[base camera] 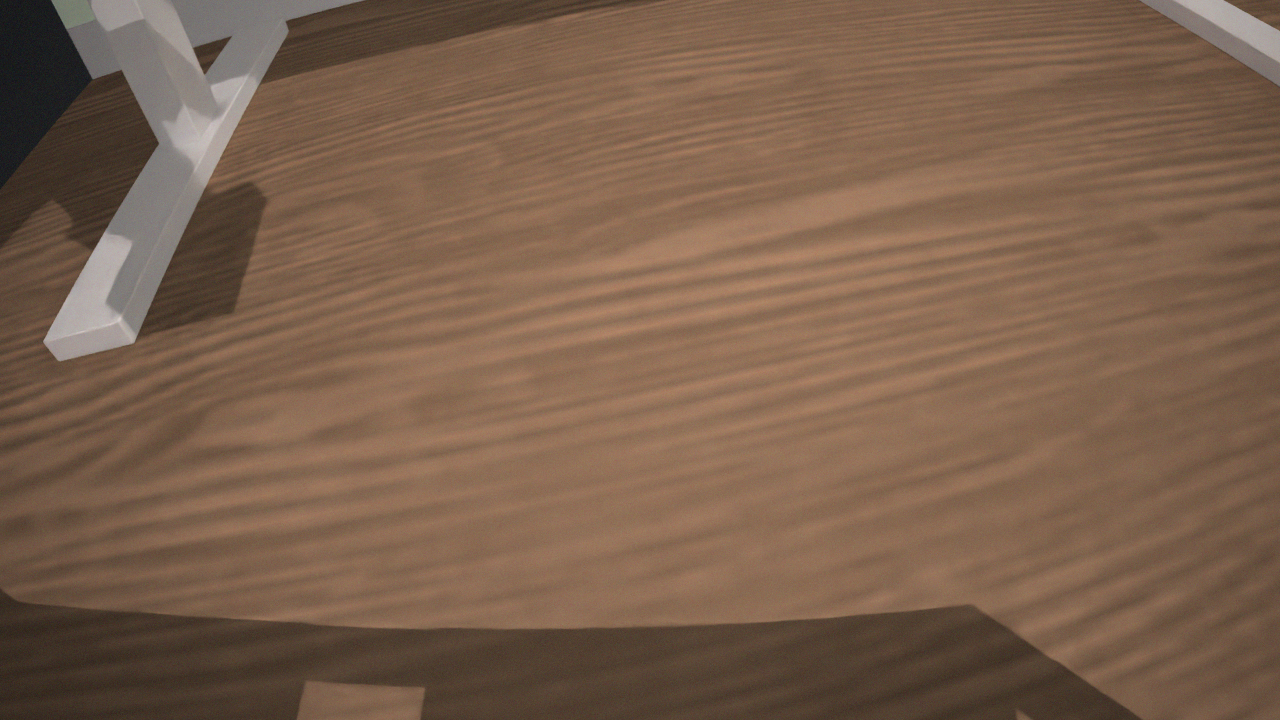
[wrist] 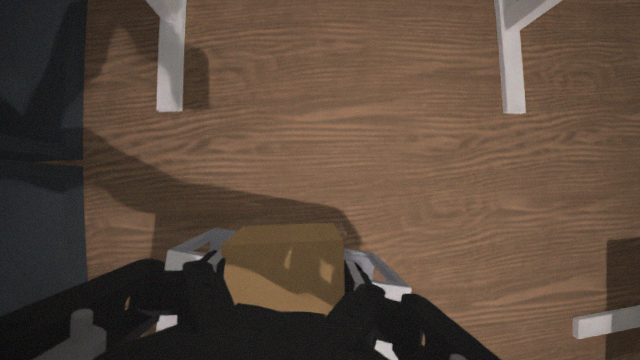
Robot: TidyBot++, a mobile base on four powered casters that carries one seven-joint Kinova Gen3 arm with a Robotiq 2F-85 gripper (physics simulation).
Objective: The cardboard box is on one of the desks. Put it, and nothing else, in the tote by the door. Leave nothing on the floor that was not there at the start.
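Places are measured from the arm's base along level axes (x up, y back, z right), in millimetres.
Pixels of known places: gripper, fingertip midpoint: (wrist: 287, 268).
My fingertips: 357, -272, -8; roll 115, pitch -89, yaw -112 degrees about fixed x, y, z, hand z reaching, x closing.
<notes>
For each thing: its middle in the pictures, then the offset to it from my fingertips, as dx, dy, dz. "spot": a spot on its surface instead. Level surfaces: height alone.
- cardboard box, body centre: (wrist: 289, 306) +3, +22, +4
- white desk foot, surface spot: (base camera: 161, 214) spot: -729, -386, -492
- wooden floor, surface height: dx -754
- white foot, surface spot: (wrist: 514, 75) spot: -729, -590, +709
- dark blue-grey surface, surface height: dx -677
The cardboard box (wrist: 287, 265), plain tan-brown, shows at the bottom middle of the wrist view. My gripper (wrist: 287, 268) is shut on it, with one black finger against its left side and one against its right side. The box is held up above the wooden floor, and the lower part of it is hidden by the gripper's body. The gripper and the box do not show in the base camera view. The tote by the door does not show in either view.
A white desk foot (base camera: 161, 214) (wrist: 170, 70) stands on the wooden floor (base camera: 671, 358) (wrist: 350, 150) at the upper left. Another white foot (wrist: 514, 75) is at the upper right, and a white bar (wrist: 605, 322) at the lower right. A dark blue-grey surface (wrist: 40, 225) lies along the left edge.
</notes>
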